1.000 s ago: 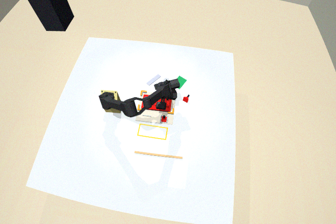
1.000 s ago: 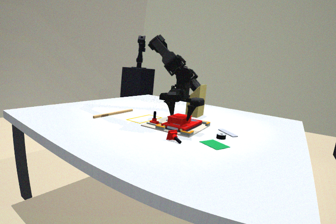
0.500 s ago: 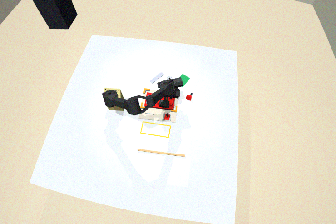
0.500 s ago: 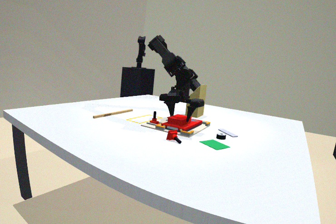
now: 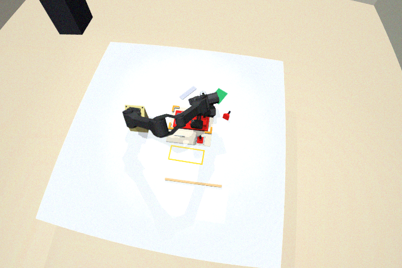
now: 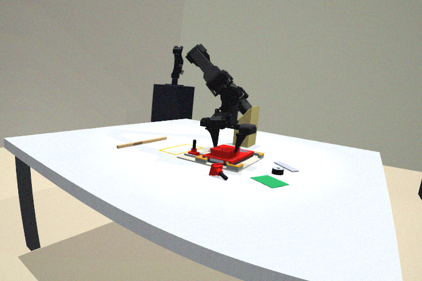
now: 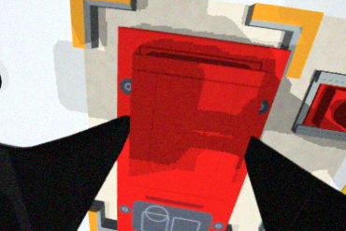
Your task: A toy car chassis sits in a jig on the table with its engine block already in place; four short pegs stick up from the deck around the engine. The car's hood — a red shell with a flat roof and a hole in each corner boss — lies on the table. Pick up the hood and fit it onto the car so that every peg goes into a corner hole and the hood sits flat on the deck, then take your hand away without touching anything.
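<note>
The red hood lies right at my gripper tip. The rest, counted from my gripper tip: grey strip 10 cm behind, 20 cm to the left, 4 cm below; grey engine block 2 cm below; jig 4 cm behind, 1 cm to the right, 3 cm below.
</note>
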